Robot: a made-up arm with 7 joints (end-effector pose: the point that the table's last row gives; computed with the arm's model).
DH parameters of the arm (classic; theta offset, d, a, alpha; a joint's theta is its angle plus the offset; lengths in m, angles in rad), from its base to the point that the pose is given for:
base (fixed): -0.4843 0 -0.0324 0
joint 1: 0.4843 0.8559 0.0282 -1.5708
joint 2: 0 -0.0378 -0.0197 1.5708
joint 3: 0 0.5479 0.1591 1.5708
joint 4: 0 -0.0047 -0.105 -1.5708
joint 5: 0 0.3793 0.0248 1.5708
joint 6: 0 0.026 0.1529 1.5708
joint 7: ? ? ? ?
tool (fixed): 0.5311 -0.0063 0 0
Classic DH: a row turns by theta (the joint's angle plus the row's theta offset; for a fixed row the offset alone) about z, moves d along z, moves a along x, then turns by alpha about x.
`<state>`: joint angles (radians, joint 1 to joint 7).
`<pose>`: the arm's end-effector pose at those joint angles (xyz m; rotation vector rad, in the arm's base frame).
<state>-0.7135 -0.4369 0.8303 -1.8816 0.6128 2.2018 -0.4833</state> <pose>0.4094 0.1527 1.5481 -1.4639 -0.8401 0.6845</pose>
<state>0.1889 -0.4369 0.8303 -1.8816 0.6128 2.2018 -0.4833</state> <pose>0.1348 0.4442 1.5481 -1.0327 -1.5141 1.3384</pose>
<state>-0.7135 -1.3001 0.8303 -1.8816 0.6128 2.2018 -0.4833</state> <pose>-0.0447 0.5457 1.4677 -2.2620 -1.1968 0.4548</pose>
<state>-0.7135 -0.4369 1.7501 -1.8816 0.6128 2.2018 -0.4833</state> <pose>0.1921 0.6493 1.3196 -1.2051 -1.1830 1.6368</pose>
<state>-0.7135 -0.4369 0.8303 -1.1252 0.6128 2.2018 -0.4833</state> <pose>0.1776 0.2279 1.8240 -1.5953 -1.5855 0.2898</pose>
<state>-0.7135 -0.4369 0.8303 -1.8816 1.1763 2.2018 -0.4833</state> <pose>0.4106 0.1303 1.4995 -0.9424 -0.9107 0.4221</pose>
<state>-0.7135 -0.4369 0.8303 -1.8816 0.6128 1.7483 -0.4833</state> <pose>0.4446 0.1707 1.4964 -1.2270 -0.5932 1.0703</pose>
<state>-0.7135 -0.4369 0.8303 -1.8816 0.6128 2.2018 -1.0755</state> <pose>0.4226 0.1492 1.5565 -1.6567 -1.2528 1.1024</pose>
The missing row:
joint 7: -0.4605 -0.0293 -0.0268 1.8336
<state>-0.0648 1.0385 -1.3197 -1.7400 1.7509 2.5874 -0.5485</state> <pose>0.4129 -0.6482 1.0850 -1.4970 0.4619 -1.0313</pose>
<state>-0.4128 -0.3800 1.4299 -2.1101 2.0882 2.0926 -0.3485</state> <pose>0.1844 0.5140 1.1899 0.0824 -0.3898 0.8979</pose>
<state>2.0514 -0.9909 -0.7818 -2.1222 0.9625 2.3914 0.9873</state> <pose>0.4987 0.1354 1.3951 0.4554 0.4401 1.0649</pose>
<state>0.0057 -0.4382 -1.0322 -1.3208 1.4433 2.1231 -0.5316</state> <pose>-0.0971 -0.5898 1.6145 -0.8549 -1.2308 -0.9969</pose>
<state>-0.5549 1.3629 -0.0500 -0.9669 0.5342 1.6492 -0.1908</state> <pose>0.7885 -0.6171 0.5501 -0.4572 0.4548 0.5600</pose>
